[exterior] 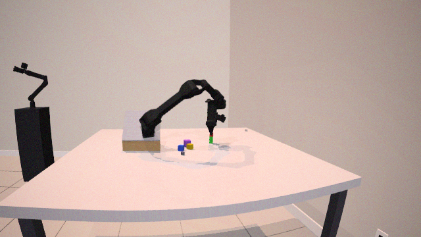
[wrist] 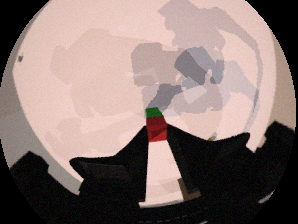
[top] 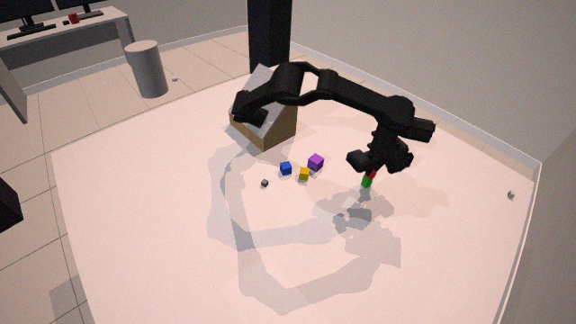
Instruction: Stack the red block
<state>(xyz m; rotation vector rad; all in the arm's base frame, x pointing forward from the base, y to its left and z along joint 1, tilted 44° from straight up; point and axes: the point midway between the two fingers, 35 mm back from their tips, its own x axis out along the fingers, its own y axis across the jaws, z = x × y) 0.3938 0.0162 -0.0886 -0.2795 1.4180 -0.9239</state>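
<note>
Now: the red block right at my gripper tip. The rest, counted from my gripper tip: purple block 17 cm behind, 5 cm to the right, 3 cm below; blue block 22 cm behind, 13 cm to the right, 4 cm below; yellow block 16 cm behind, 10 cm to the right, 4 cm below.
</note>
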